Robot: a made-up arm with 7 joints.
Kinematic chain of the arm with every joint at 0, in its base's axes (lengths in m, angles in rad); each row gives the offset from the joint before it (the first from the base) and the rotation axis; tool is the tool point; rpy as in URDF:
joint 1: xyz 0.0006 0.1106 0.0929 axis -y
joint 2: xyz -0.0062 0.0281 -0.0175 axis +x
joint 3: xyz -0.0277 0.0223 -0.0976 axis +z
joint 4: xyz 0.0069 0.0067 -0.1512 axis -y
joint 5: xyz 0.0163 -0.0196 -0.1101 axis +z
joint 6: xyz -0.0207 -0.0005 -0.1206 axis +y
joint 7: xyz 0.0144 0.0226 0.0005 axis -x
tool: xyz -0.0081 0.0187 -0.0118 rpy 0 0 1.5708
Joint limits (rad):
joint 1: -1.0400..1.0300
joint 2: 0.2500..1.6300
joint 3: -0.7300..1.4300
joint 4: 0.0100..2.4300
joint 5: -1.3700..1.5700
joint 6: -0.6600..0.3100
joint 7: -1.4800..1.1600
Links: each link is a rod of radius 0.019 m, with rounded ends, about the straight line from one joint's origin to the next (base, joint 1, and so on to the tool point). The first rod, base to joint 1, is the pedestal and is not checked.
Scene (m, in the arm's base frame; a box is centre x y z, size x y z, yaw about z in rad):
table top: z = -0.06
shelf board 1: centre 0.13 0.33 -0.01 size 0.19 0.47 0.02 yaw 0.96
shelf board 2: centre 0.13 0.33 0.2 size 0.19 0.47 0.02 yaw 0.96
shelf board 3: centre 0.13 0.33 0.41 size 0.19 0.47 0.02 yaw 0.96
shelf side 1: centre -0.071 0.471 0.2 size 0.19 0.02 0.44 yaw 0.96
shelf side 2: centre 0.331 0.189 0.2 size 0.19 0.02 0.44 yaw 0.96
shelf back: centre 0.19 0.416 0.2 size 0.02 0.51 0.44 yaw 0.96
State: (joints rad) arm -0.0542 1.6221 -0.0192 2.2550 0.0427 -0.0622 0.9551
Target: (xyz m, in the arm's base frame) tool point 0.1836 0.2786 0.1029
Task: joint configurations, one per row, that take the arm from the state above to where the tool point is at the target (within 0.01 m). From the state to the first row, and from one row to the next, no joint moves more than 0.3 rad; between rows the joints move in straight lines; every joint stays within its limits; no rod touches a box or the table.
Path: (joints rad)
1: 0.0542 1.6247 -0.1288 2.1851 0.0968 -0.2615 0.6964
2: 0.1627 1.6274 -0.2383 2.1153 0.1510 -0.4607 0.4377
3: 0.2711 1.6300 -0.3479 2.0454 0.2051 -0.6600 0.1790

